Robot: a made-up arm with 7 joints. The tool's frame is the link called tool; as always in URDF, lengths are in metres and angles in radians. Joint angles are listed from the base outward. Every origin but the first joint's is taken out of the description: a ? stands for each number. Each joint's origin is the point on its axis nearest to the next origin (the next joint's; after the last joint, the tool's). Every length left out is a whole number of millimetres.
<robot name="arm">
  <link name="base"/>
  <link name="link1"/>
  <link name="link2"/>
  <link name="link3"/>
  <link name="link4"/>
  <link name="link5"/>
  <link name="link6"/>
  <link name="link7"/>
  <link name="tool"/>
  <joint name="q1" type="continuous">
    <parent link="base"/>
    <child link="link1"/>
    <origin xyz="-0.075 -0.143 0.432" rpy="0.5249 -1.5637 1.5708"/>
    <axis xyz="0 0 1"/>
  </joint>
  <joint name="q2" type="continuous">
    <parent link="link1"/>
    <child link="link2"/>
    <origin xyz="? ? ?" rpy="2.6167 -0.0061 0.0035"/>
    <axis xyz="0 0 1"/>
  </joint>
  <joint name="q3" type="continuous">
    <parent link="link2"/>
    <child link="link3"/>
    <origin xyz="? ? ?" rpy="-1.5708 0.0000 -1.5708"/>
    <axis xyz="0 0 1"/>
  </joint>
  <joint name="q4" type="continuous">
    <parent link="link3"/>
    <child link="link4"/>
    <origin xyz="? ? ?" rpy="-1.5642 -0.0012 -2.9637"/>
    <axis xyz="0 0 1"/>
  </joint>
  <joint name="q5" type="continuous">
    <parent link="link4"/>
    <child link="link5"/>
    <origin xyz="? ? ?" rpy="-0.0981 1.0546 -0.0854"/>
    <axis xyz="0 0 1"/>
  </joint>
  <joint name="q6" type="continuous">
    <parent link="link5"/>
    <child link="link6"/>
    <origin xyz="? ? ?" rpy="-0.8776 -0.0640 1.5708"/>
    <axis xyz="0 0 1"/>
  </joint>
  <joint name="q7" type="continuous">
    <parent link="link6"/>
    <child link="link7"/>
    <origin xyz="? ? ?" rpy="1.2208 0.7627 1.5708"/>
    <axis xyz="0 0 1"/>
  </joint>
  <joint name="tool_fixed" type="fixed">
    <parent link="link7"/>
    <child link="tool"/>
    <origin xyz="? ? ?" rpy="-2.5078 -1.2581 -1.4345"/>
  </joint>
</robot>
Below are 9 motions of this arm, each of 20 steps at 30 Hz.
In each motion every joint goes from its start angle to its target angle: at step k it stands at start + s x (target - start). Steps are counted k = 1, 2, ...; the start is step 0. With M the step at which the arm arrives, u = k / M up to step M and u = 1 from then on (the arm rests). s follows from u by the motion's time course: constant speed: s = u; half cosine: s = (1 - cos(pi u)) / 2; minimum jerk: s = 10 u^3 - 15 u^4 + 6 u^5.
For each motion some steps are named. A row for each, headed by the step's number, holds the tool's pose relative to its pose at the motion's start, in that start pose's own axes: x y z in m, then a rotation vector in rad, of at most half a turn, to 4 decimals.
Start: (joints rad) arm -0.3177 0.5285 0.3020 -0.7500 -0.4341 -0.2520 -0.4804
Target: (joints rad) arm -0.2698 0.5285 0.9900 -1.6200 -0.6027 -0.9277 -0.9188
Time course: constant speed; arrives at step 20
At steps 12, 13, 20:
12: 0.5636 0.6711 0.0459 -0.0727 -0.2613 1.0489
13: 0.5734 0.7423 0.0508 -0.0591 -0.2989 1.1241
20: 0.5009 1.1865 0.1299 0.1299 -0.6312 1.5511

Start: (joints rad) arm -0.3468 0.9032 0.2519 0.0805 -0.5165 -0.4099 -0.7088
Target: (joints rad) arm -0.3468 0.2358 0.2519 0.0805 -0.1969 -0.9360 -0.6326
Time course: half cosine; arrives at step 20
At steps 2, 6, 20:
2: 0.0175 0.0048 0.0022 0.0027 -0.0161 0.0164
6: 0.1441 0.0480 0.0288 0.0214 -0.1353 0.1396
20: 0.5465 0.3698 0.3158 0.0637 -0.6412 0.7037

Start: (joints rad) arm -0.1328 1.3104 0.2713 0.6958 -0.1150 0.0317 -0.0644
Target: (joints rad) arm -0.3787 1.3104 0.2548 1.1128 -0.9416 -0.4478 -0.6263
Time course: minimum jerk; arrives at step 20
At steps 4, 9, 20:
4: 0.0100 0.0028 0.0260 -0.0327 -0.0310 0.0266
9: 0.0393 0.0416 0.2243 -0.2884 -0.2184 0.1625
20: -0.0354 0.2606 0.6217 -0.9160 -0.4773 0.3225

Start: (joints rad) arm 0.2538 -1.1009 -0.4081 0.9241 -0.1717 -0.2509 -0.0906
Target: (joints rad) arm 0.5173 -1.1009 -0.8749 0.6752 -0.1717 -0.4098 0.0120
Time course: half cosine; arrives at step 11
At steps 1, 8, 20:
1: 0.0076 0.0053 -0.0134 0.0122 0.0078 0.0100
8: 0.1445 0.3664 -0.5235 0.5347 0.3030 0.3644
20: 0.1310 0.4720 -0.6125 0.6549 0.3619 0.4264

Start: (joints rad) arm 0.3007 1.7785 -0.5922 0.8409 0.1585 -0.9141 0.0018
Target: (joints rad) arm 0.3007 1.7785 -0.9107 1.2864 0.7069 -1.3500 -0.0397
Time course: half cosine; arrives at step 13
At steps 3, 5, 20:
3: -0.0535 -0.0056 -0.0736 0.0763 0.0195 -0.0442
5: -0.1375 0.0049 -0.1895 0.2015 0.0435 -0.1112
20: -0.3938 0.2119 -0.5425 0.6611 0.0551 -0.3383

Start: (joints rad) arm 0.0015 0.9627 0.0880 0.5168 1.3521 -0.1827 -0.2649
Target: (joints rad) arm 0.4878 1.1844 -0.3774 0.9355 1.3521 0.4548 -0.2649
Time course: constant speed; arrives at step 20
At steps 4, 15, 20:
4: -0.0821 -0.0360 -0.0721 0.0398 0.0899 -0.1196
15: -0.3643 -0.0804 -0.1898 0.1049 0.3627 -0.4797
20: -0.5049 -0.0688 -0.1949 0.1128 0.4937 -0.6574

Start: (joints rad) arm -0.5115 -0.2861 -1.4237 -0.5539 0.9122 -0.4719 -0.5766
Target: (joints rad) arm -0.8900 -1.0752 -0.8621 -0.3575 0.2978 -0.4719 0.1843
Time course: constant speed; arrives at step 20
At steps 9, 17, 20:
9: 0.0107 -0.0178 0.1114 0.0703 0.0232 -0.0160
17: 0.0631 0.0114 0.2399 0.0988 0.0493 0.0113
20: 0.0935 0.0382 0.2873 0.1060 0.0646 0.0333

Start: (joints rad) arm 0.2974 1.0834 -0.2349 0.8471 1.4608 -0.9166 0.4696
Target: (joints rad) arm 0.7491 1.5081 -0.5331 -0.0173 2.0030 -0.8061 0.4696
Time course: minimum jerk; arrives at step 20
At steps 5, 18, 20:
5: -0.0170 -0.0076 0.0114 -0.0399 0.0583 -0.0519
18: -0.1374 0.0517 0.2412 -0.4897 0.4209 -0.4754
20: -0.1379 0.0536 0.2442 -0.4950 0.4229 -0.4790

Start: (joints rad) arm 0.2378 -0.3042 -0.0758 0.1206 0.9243 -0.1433 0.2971
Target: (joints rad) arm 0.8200 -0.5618 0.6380 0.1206 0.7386 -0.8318 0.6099
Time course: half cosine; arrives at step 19
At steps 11, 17, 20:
11: 0.2373 0.5740 0.2020 -0.4184 0.0793 0.6467
17: 0.2004 0.9604 0.1094 -0.6630 0.2349 1.0142
20: 0.1915 0.9876 0.0967 -0.6827 0.2494 1.0415

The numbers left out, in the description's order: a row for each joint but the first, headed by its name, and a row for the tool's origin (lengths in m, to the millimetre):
q2: -0.092 -0.117 0.000
q3: 0.007 0.009 0.000
q4: -0.013 0.022 0.000
q5: -0.206 0.059 0.000
q6: -0.046 0.132 0.000
q7: 0.337 0.387 0.000
tool: 0.156 0.225 0.000

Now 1 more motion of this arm.
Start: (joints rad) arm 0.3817 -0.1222 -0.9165 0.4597 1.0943 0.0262 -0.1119
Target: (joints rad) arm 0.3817 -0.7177 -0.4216 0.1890 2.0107 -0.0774 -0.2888
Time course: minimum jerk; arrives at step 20
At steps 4, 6, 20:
4: -0.0245 -0.0123 0.0351 -0.0597 0.0270 -0.0265
6: -0.0707 -0.0289 0.1017 -0.1660 0.0739 -0.0781
20: -0.5075 0.1433 0.6323 -0.8736 0.3076 -0.6324

